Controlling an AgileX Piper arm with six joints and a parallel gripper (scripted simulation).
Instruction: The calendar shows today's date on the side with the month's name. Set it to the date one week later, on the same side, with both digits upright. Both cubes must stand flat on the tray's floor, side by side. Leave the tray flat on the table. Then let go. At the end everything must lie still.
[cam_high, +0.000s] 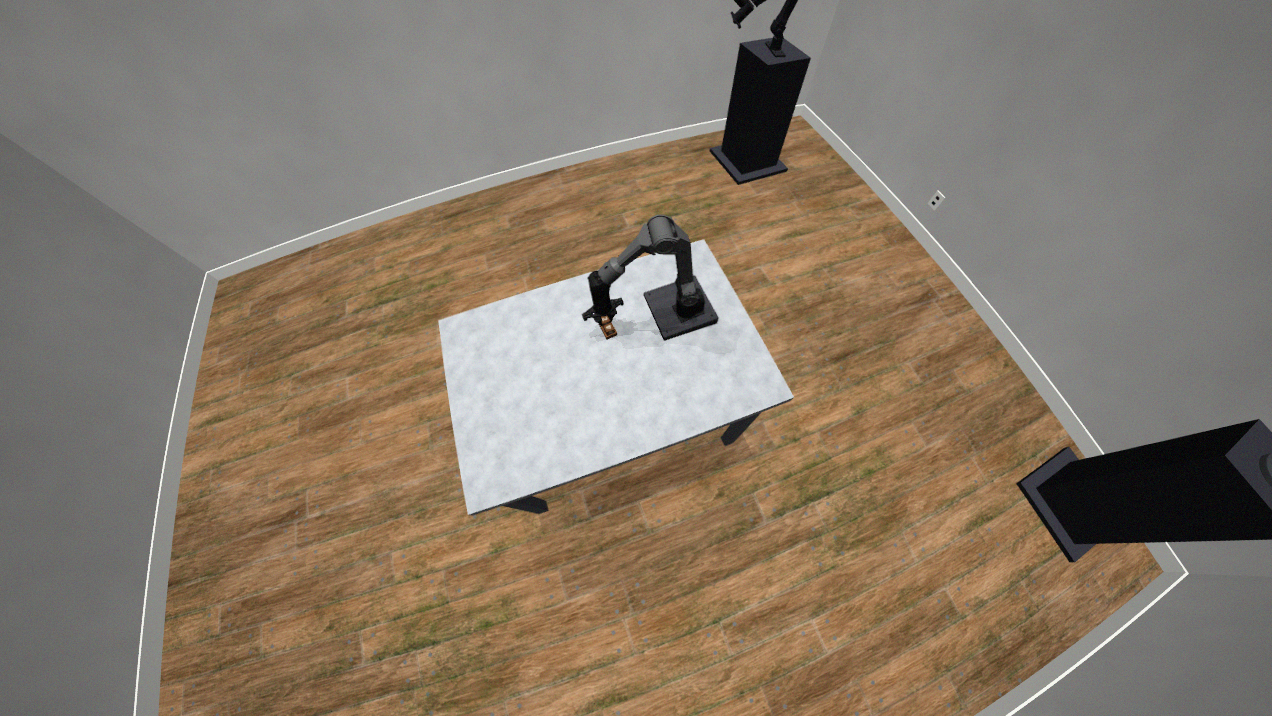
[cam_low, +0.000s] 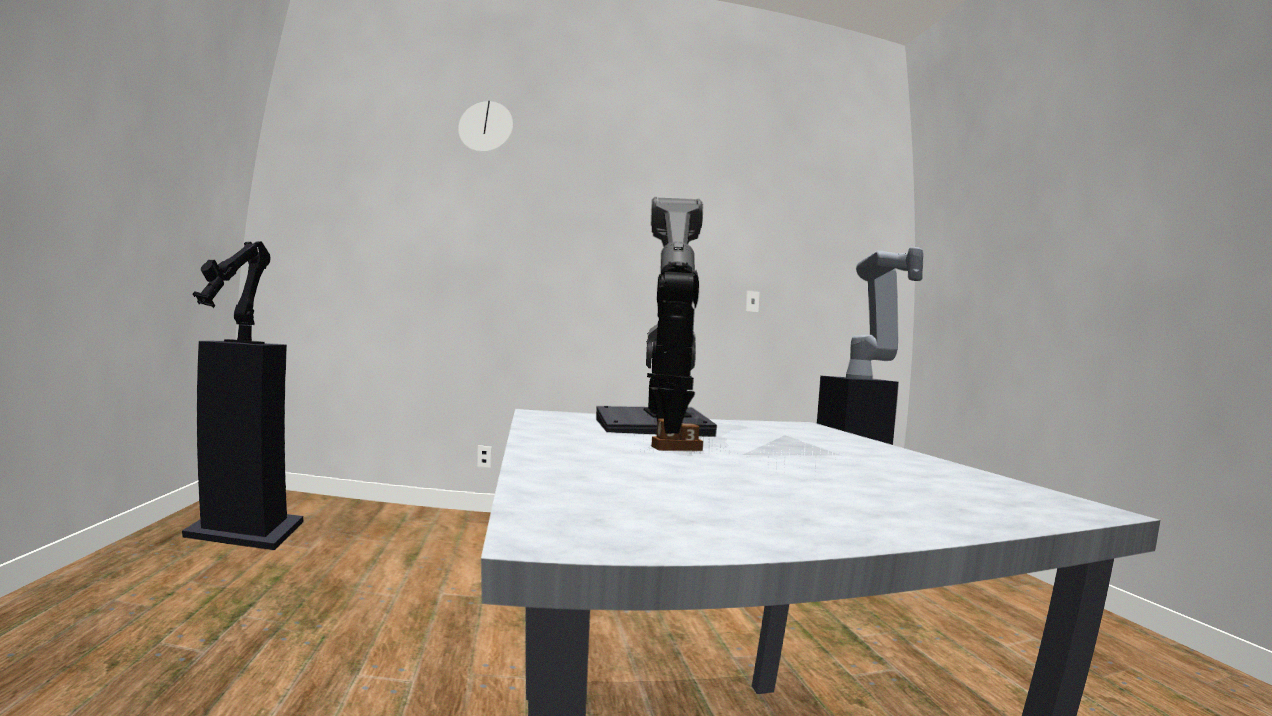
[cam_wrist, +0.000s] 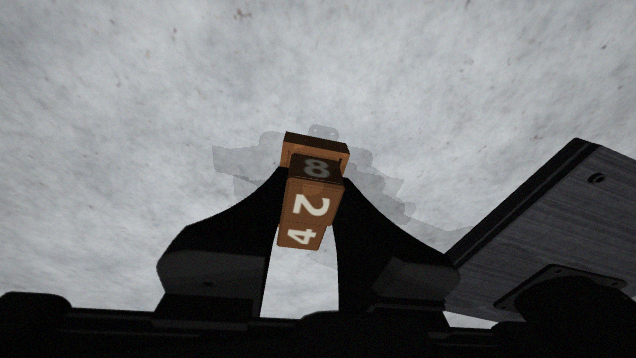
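Now: hand 20 mm to the right of the tray and 20 mm above it. Also, from my hand: brown cube 30 mm to the left, 10 mm below.
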